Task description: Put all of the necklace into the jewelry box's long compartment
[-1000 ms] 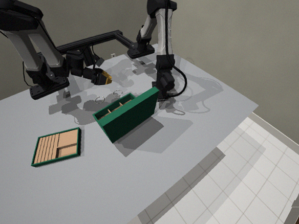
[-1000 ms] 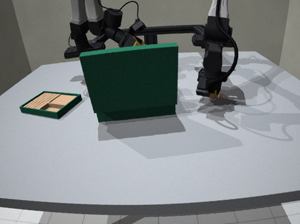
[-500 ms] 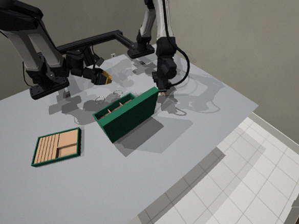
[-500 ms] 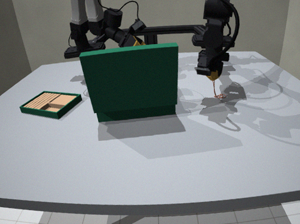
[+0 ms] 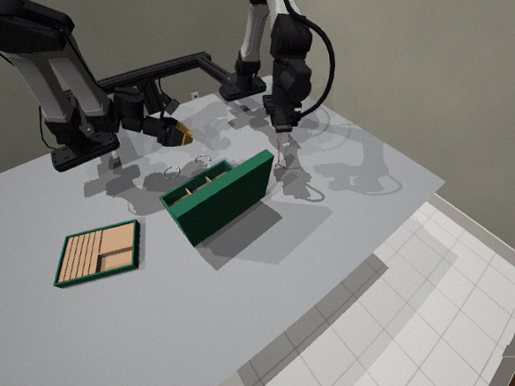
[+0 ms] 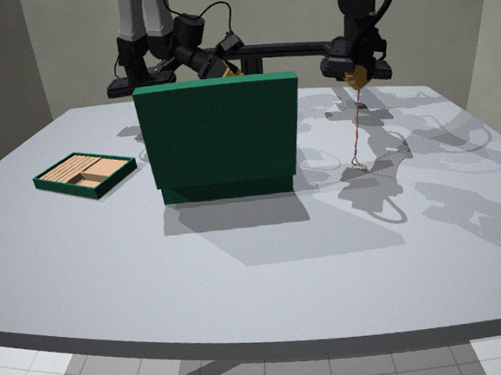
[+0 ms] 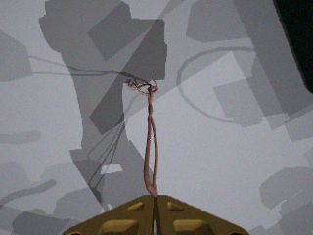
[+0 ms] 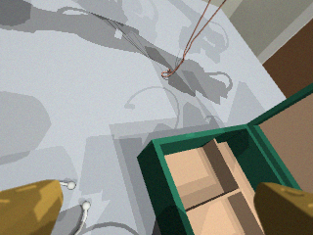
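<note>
Now: left hand 280 mm to the left of the green jewelry box, 60 mm above it and 20 mm short of it. The rest, counted from my left hand: green tray (630 mm to the right, 180 mm below, 40 mm behind).
</note>
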